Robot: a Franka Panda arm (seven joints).
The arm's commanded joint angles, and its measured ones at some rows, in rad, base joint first. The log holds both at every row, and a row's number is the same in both.
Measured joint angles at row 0: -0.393 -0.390 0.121 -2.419 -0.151 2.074 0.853
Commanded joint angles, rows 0 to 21: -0.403 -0.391 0.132 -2.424 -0.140 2.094 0.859; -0.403 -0.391 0.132 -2.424 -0.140 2.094 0.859; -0.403 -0.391 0.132 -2.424 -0.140 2.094 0.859; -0.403 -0.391 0.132 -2.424 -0.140 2.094 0.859; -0.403 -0.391 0.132 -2.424 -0.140 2.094 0.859; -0.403 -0.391 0.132 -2.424 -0.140 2.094 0.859; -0.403 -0.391 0.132 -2.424 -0.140 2.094 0.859; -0.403 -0.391 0.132 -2.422 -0.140 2.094 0.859; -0.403 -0.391 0.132 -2.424 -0.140 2.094 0.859; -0.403 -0.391 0.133 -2.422 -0.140 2.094 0.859; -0.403 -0.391 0.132 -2.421 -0.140 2.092 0.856; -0.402 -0.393 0.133 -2.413 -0.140 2.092 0.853; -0.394 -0.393 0.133 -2.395 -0.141 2.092 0.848; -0.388 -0.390 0.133 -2.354 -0.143 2.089 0.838; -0.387 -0.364 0.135 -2.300 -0.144 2.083 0.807; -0.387 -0.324 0.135 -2.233 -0.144 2.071 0.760; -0.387 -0.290 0.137 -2.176 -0.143 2.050 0.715; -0.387 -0.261 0.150 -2.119 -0.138 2.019 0.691; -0.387 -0.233 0.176 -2.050 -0.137 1.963 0.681; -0.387 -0.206 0.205 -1.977 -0.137 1.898 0.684; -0.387 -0.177 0.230 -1.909 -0.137 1.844 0.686; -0.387 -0.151 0.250 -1.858 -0.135 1.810 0.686
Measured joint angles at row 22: -0.381 -0.269 0.176 -2.074 -0.147 1.956 0.700
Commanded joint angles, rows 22 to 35: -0.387 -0.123 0.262 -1.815 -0.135 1.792 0.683; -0.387 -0.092 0.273 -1.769 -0.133 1.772 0.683; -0.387 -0.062 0.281 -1.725 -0.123 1.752 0.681; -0.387 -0.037 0.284 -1.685 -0.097 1.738 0.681; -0.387 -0.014 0.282 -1.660 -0.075 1.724 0.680; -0.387 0.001 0.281 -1.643 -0.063 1.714 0.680; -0.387 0.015 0.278 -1.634 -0.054 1.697 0.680; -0.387 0.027 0.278 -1.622 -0.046 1.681 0.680; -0.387 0.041 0.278 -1.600 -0.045 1.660 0.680; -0.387 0.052 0.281 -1.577 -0.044 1.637 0.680; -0.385 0.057 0.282 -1.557 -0.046 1.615 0.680; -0.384 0.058 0.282 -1.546 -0.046 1.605 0.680; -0.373 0.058 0.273 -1.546 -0.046 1.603 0.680; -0.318 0.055 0.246 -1.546 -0.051 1.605 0.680
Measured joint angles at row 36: -0.378 0.046 0.272 -1.591 -0.062 1.648 0.698
